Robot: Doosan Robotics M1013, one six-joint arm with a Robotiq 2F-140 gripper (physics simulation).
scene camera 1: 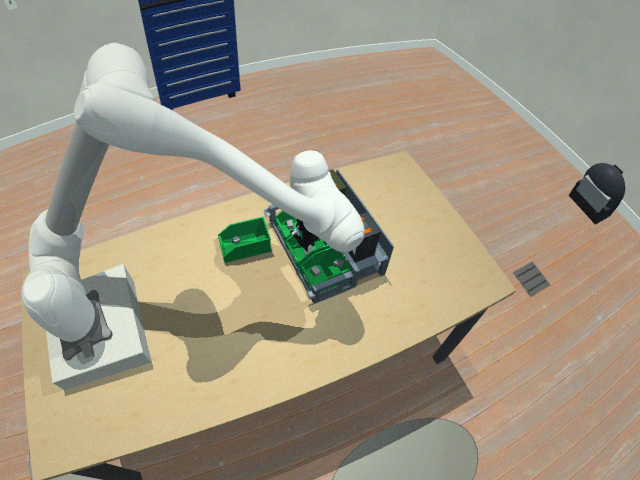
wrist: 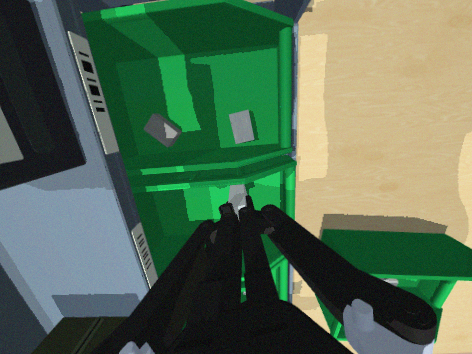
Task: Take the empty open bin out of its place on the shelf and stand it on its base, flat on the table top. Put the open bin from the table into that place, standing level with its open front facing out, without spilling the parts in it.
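Note:
The empty green open bin sits in the middle place of the grey shelf, between two green bins. My gripper is shut with nothing between its fingers. Its fingertips are over the empty bin's interior in the wrist view; their exact height and any contact cannot be told. The other green open bin stands on the table, beside the shelf. A round grey part lies in it; part of this bin is hidden behind a finger in the wrist view.
A neighbouring shelf bin holds two grey parts. The bin on the other side holds a grey part too. A black case stands in the shelf behind the bins. Shelf rails and bin walls are close around the fingers.

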